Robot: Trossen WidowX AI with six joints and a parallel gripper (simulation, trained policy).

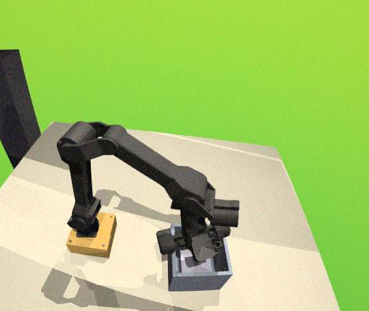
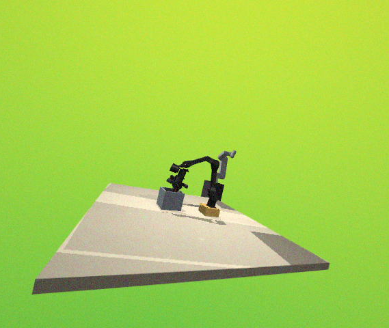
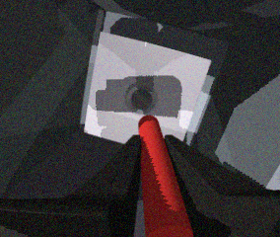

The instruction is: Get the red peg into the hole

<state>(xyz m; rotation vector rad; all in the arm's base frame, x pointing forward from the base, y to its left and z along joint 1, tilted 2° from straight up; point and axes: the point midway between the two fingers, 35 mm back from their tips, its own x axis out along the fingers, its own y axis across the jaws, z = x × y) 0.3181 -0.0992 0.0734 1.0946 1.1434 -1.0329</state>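
My gripper tip is now 20 mm below the red peg. From my gripper tip the other things lie so: light plate (70 mm below, 10 mm to the right, 10 mm ahead).
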